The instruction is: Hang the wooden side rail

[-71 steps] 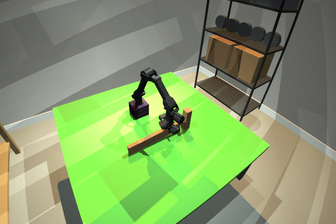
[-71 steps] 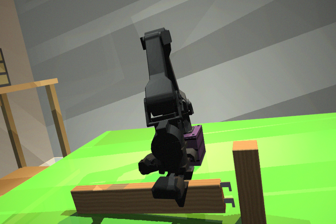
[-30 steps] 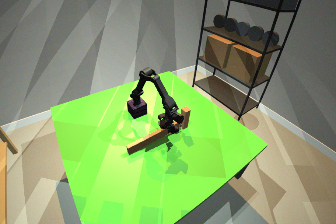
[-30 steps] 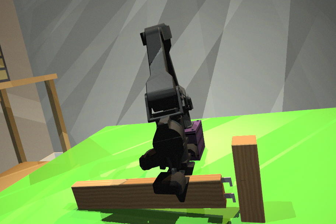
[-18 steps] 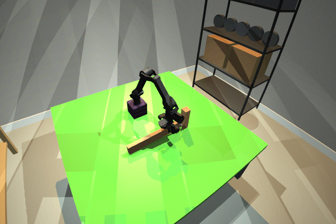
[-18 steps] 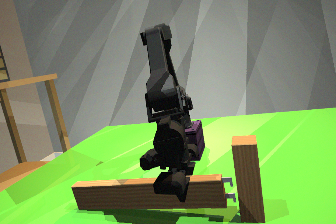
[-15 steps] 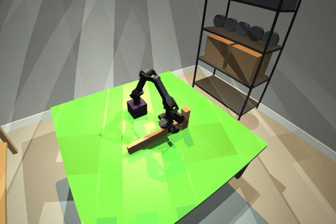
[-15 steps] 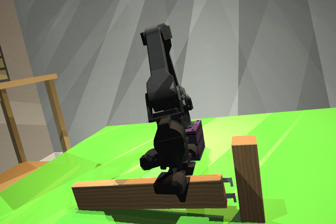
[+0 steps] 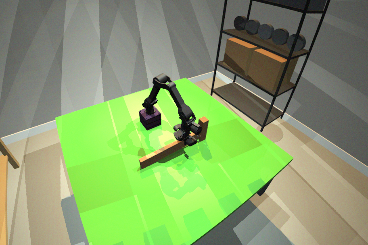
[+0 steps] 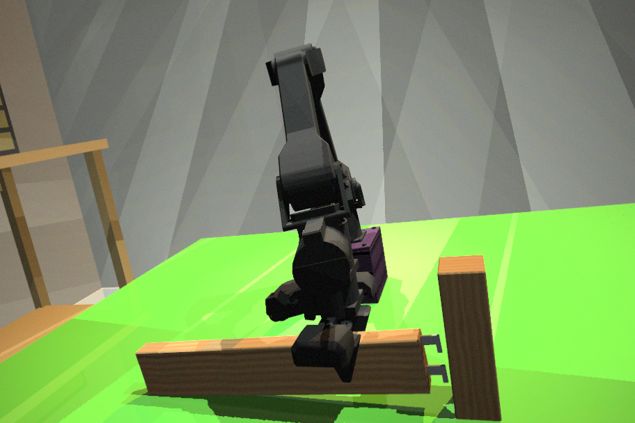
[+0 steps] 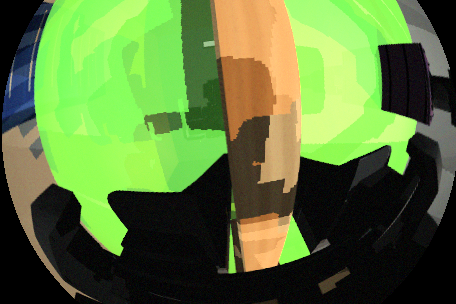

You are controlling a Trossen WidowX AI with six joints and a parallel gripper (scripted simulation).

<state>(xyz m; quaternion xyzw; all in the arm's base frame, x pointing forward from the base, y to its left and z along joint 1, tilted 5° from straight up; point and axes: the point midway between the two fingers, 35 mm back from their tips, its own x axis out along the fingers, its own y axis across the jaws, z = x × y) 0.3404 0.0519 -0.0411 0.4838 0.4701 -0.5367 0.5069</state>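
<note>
The headboard post is 15 cm to the left of my gripper tip, 4 cm above it and 1 cm ahead of it.
</note>
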